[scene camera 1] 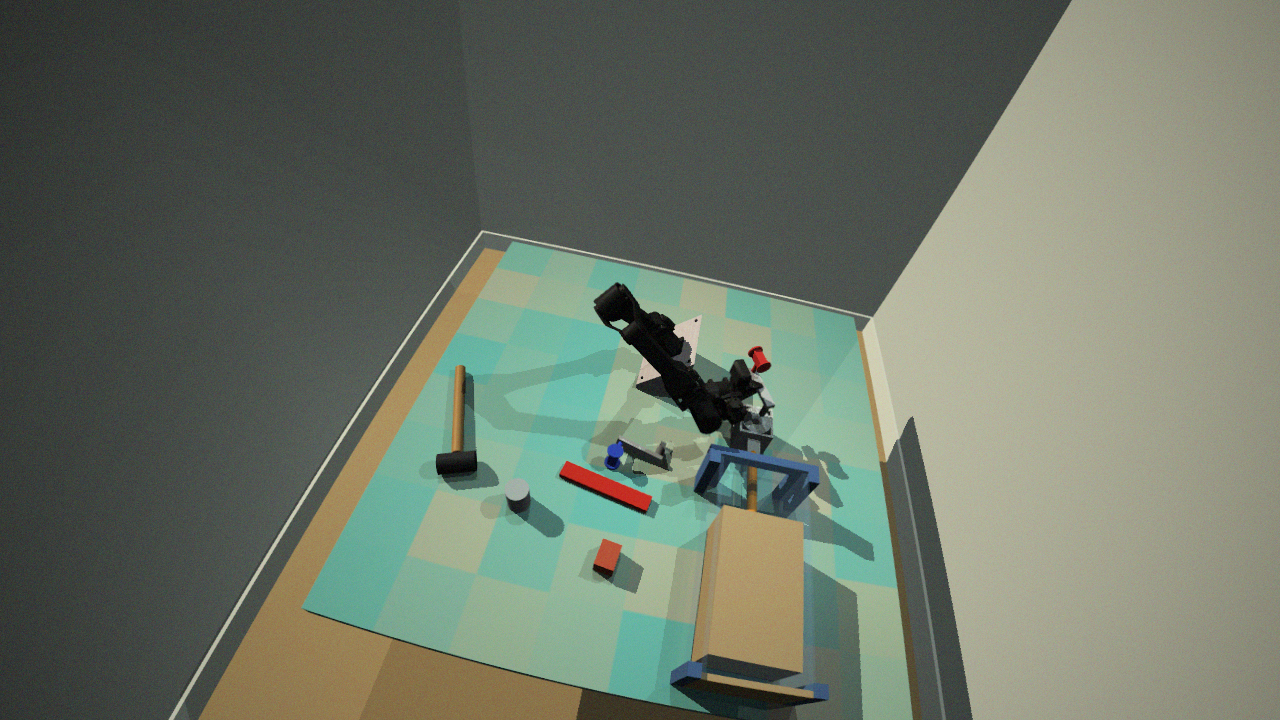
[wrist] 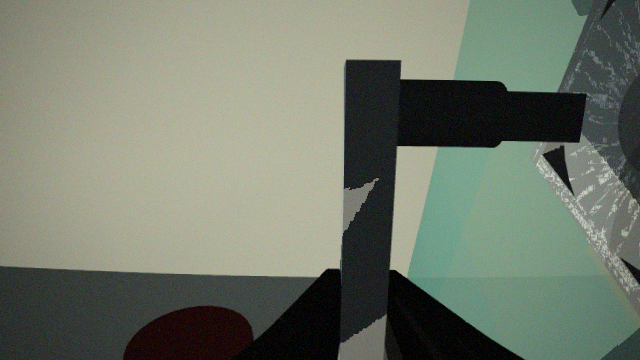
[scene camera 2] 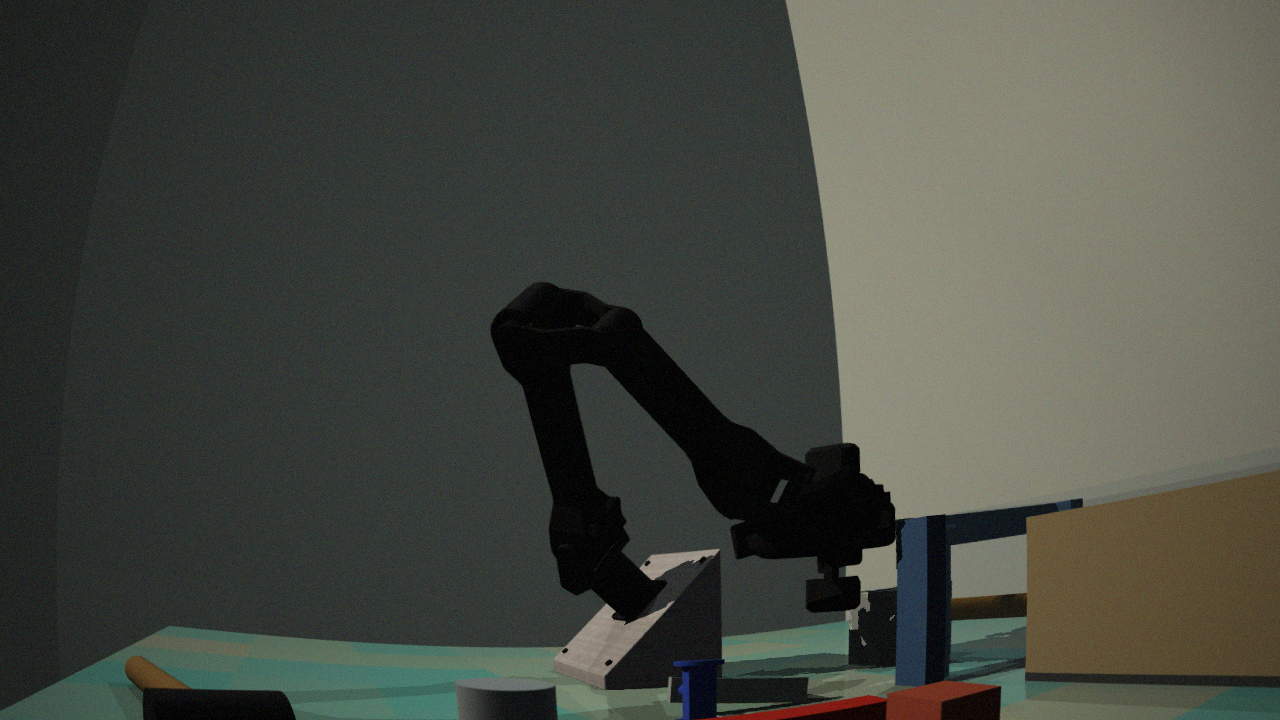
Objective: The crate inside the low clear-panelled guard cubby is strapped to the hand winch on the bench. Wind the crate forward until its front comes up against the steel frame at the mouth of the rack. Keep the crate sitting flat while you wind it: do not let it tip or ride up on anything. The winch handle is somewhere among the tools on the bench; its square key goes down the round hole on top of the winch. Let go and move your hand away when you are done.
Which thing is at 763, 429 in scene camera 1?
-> A winch.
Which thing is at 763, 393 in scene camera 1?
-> A winch handle.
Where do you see a red block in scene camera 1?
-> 608, 553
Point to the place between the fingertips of my gripper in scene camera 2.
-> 867, 528
